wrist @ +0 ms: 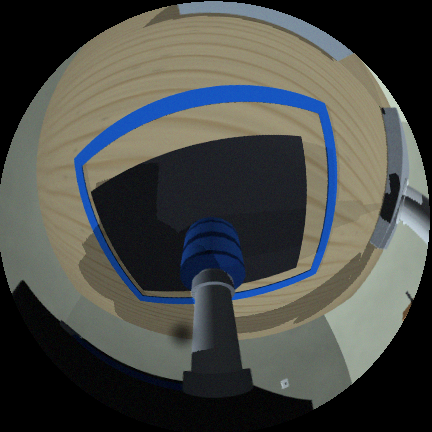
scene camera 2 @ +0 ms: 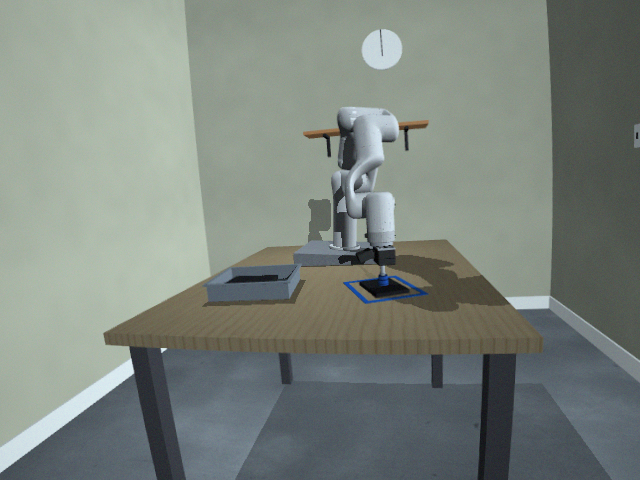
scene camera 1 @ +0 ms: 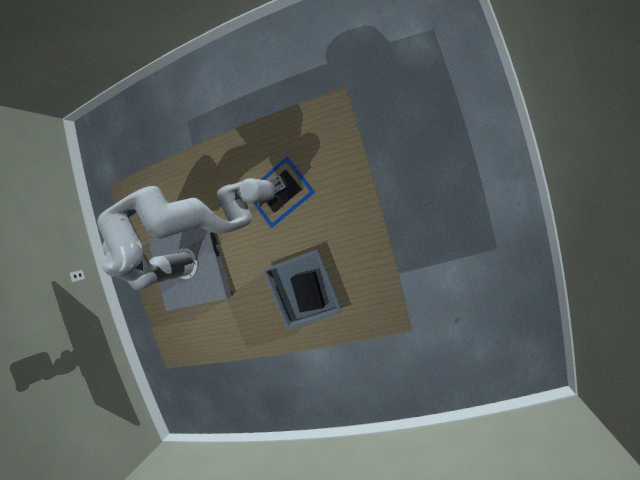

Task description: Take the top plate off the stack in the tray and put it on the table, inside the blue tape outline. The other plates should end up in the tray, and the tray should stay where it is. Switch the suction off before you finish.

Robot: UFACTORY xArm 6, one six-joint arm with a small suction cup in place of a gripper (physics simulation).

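Where they show: hand, tool point: (wrist: 210, 232) (scene camera 2: 383, 287); arm's base, link origin: (scene camera 2: 344, 247) (scene camera 1: 185, 263).
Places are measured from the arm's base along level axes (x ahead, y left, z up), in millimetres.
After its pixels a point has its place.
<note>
The black top plate (scene camera 1: 293, 188) {x 485, y 263, z -28 mm} (scene camera 2: 393, 290) {x 478, y 296, z -28 mm} (wrist: 235, 175) {x 427, y 220, z -28 mm} lies flat, on the table or a hair above it, inside the blue tape outline (scene camera 1: 293, 209) {x 476, y 186, z -38 mm} (scene camera 2: 396, 298) {x 512, y 310, z -39 mm} (wrist: 240, 93) {x 442, y 171, z -38 mm}. Tape shows around it in the wrist view. My blue suction cup (scene camera 2: 383, 282) (wrist: 212, 252) is upright, touches the plate's upper face and appears to hold it; the arm's wrist hides the cup in scene camera 1. The grey-blue tray (scene camera 1: 294, 265) {x 463, y -23, z -36 mm} (scene camera 2: 248, 292) {x 594, y -75, z -16 mm} (wrist: 270, 19) stands apart on the table. Dark plates (scene camera 1: 306, 290) {x 511, y -112, z -5 mm} (scene camera 2: 253, 278) {x 495, y -122, z -5 mm} lie inside it; their number cannot be told.
The wooden table (scene camera 1: 356, 227) {x 704, y 107, z -39 mm} (scene camera 2: 320, 328) {x 734, y 194, z -39 mm} carries the tray, the outline and the grey base block (scene camera 1: 196, 294) {x 40, y -128, z 9 mm} (scene camera 2: 310, 257) {x 172, y -78, z -6 mm} under the arm. The arm reaches over the outline's near side in scene camera 1. A wall shelf (scene camera 2: 416, 125) is behind the arm.
</note>
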